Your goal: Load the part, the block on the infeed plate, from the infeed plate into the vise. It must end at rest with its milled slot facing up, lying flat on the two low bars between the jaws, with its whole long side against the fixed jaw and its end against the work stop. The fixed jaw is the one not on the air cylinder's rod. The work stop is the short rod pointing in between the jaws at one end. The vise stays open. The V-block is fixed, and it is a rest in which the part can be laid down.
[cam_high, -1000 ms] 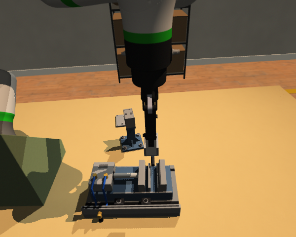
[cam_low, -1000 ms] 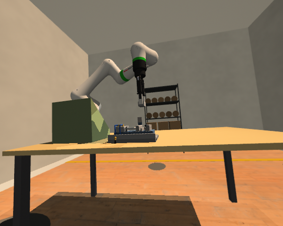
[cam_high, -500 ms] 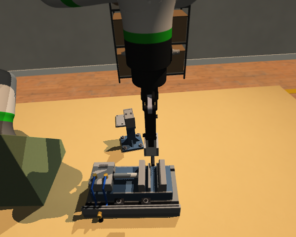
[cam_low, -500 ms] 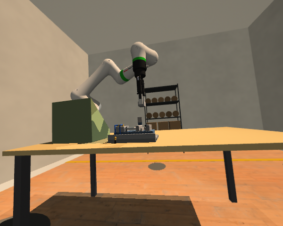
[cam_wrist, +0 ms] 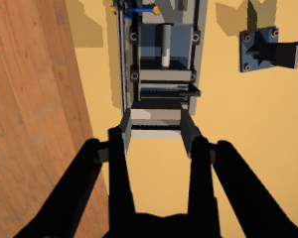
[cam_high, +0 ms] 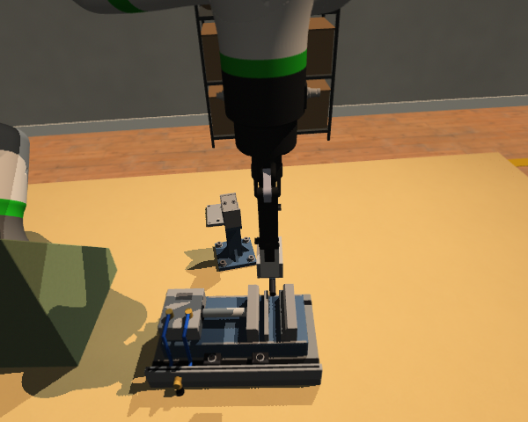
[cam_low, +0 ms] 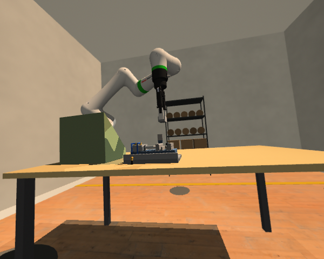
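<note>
My hand is 20 mm above the part. Also, from my hand: moving jaw 180 mm below, 30 mm behind, 20 mm to the left; fixed jaw 180 mm below, 30 mm ahead, 20 mm to the left; work stop 170 mm below, 70 mm to the left, 10 mm ahead.
</note>
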